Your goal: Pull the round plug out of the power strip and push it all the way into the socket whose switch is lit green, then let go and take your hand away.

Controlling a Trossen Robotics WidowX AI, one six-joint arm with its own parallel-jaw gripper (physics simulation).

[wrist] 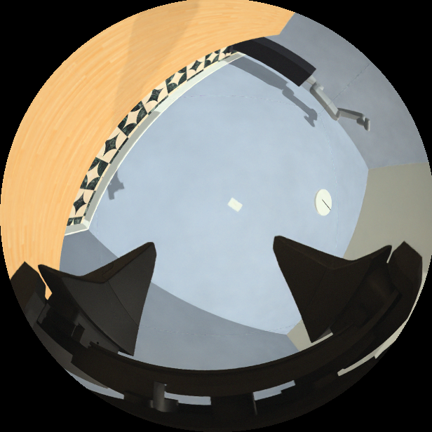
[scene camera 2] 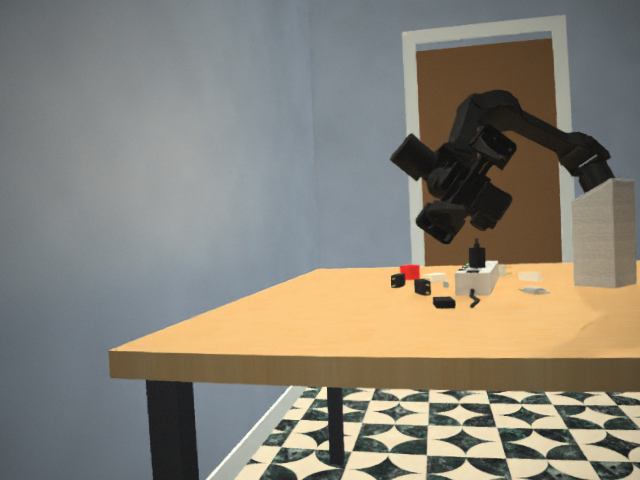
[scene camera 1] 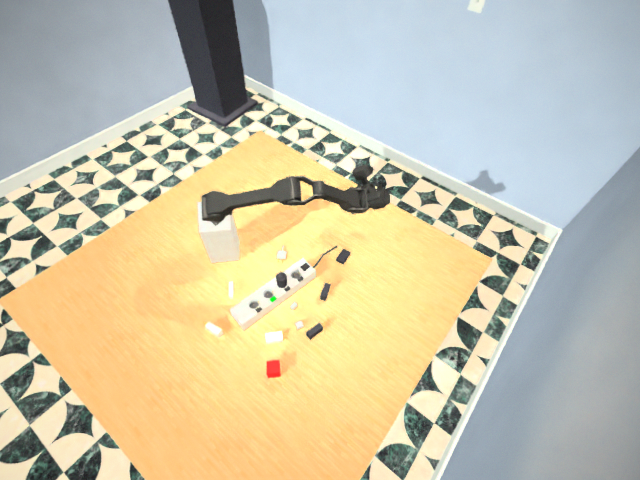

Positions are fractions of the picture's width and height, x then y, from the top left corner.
Note:
In view: the gripper (scene camera 2: 0.76, 0.39) and a white power strip (scene camera 1: 0.47, 0.57).
The gripper shows as well in the wrist view (wrist: 0.50, 0.57). The white power strip also shows in scene camera 2 (scene camera 2: 0.74, 0.59).

